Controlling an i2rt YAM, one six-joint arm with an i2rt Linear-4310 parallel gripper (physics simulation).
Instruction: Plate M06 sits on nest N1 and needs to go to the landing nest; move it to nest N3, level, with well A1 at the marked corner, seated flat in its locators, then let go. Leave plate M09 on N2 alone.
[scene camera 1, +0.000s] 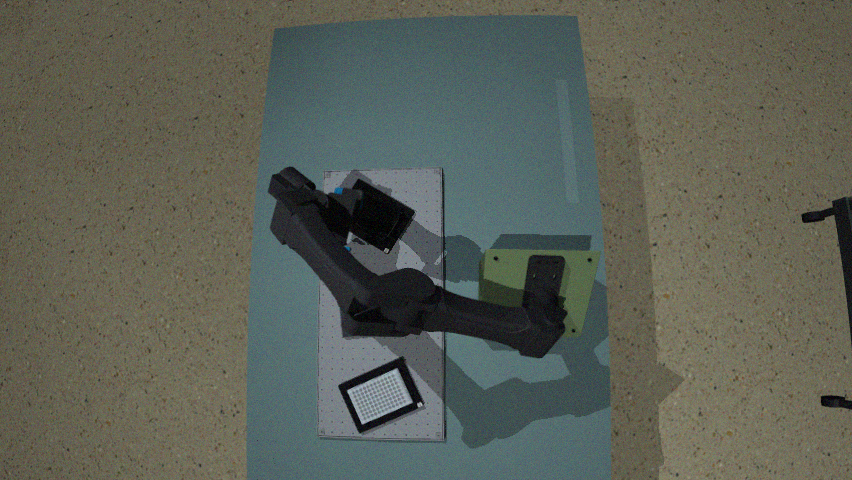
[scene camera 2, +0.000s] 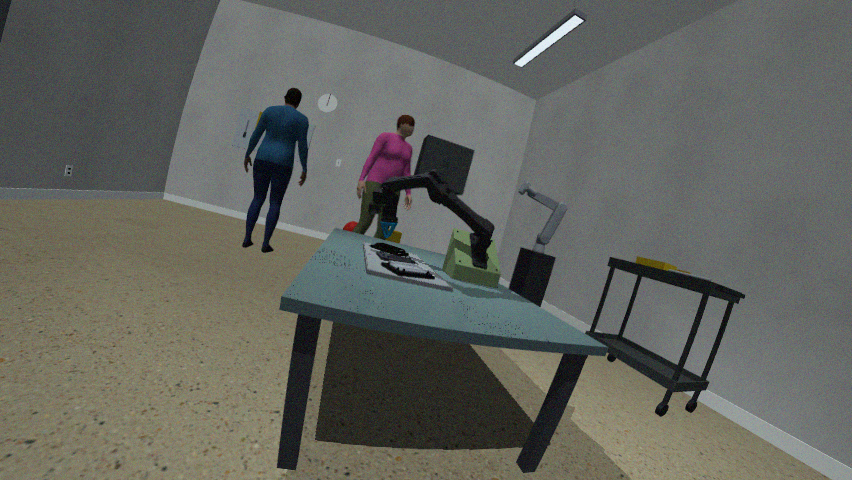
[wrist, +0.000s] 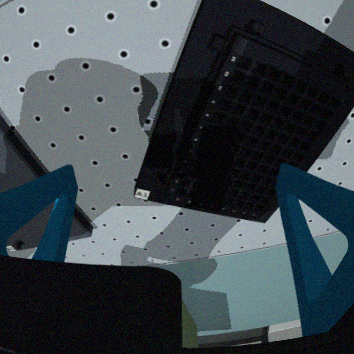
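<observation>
A dark plate lies in a black nest at the far end of the board; its nest carries a white A1 tag. A white plate sits in a black nest at the other end. Plate labels are not readable. A dark grey nest lies between them; the arm hides it in scene camera 1. My gripper is open and empty, its blue fingers above and beside the dark plate, turned across its A1 corner.
The perforated board carries the nests on the blue-green table. The green arm base block stands beside the board. The arm reaches over the board's middle. Two people, a cart and another arm are beyond the table.
</observation>
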